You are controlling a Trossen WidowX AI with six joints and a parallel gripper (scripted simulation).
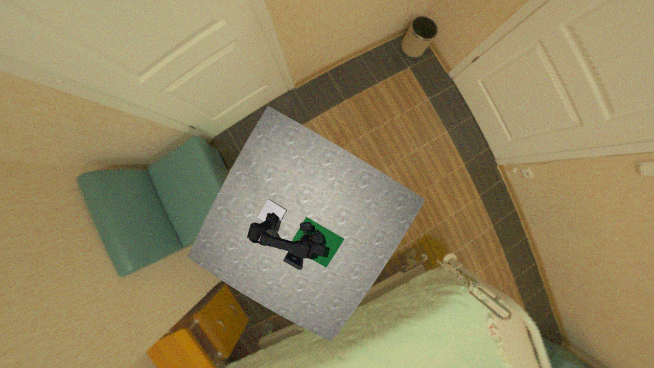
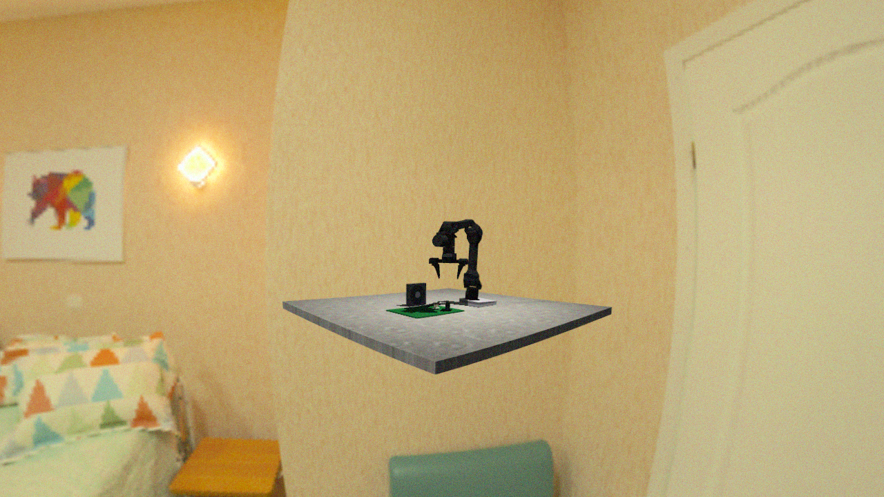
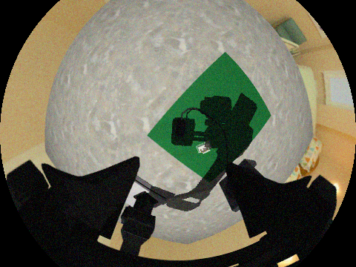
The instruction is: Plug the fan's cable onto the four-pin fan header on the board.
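Right now my gripper tip is 10 mm to the right of the dark plug and 140 mm above it. From my gripper tip the other things lie so: black fan 50 mm ahead, 230 mm to the right, 100 mm below; then green board 90 mm ahead, 60 mm to the right, 180 mm below; then fan header 20 mm ahead, 80 mm to the right, 160 mm below.
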